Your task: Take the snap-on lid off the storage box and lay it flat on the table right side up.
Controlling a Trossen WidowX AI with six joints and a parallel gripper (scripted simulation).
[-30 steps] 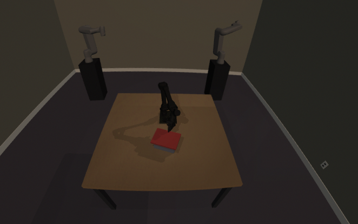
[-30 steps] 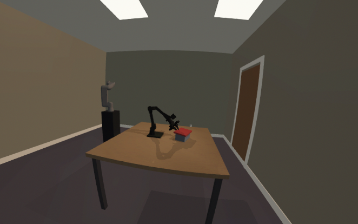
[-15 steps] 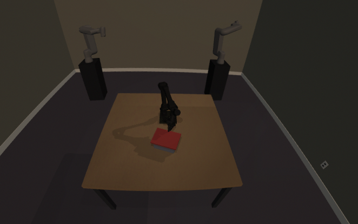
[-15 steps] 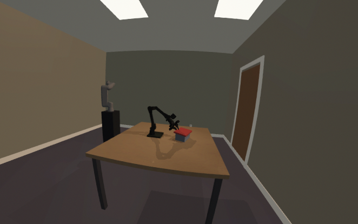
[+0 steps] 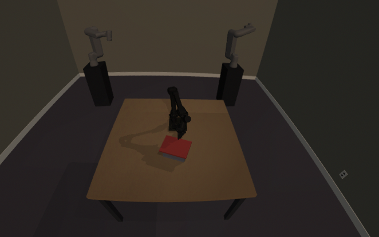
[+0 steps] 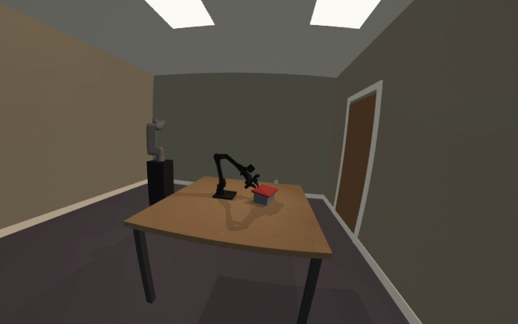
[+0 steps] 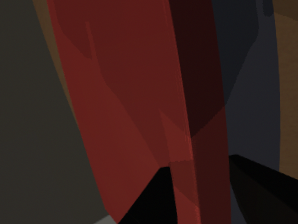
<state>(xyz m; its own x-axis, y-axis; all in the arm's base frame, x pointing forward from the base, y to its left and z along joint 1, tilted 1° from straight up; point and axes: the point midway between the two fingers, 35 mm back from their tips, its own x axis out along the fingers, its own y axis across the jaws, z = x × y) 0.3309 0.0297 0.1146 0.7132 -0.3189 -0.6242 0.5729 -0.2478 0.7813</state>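
The snap-on lid lies 70 mm ahead of my gripper tip and 30 mm to the right of it. From my gripper tip the other things lie so: grey storage box (70 mm ahead, 30 mm to the right, 60 mm below).
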